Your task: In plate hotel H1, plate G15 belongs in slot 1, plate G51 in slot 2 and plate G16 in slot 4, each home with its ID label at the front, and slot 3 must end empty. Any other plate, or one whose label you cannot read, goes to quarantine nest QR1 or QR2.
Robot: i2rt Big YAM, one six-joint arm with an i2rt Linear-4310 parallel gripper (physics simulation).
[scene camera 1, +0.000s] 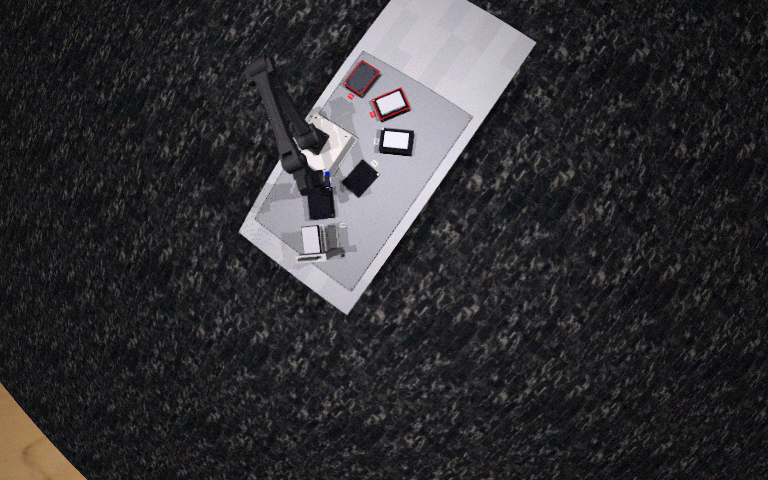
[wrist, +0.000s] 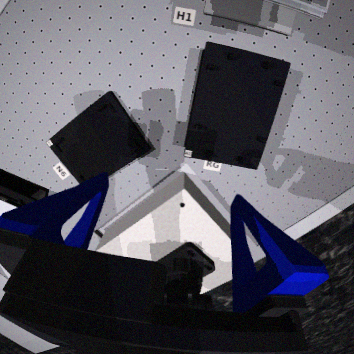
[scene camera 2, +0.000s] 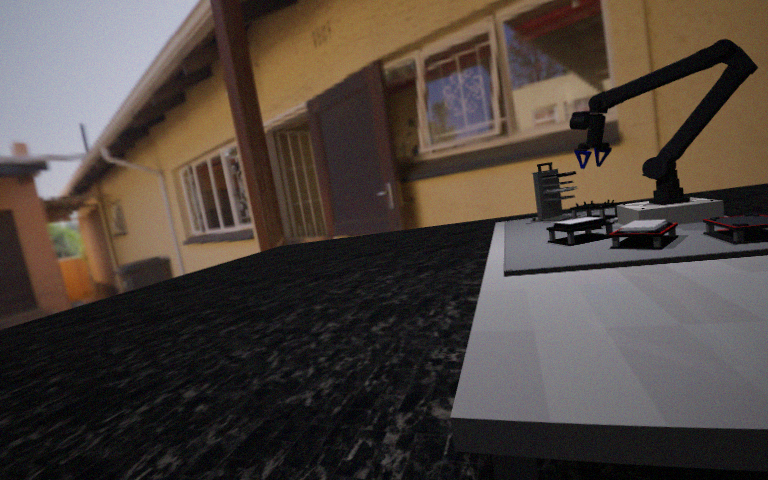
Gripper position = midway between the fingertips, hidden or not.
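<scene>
The gripper (scene camera 2: 590, 167) (wrist: 171, 189) stands open and holds nothing. The scene also has a black nest block (wrist: 102, 137).
</scene>
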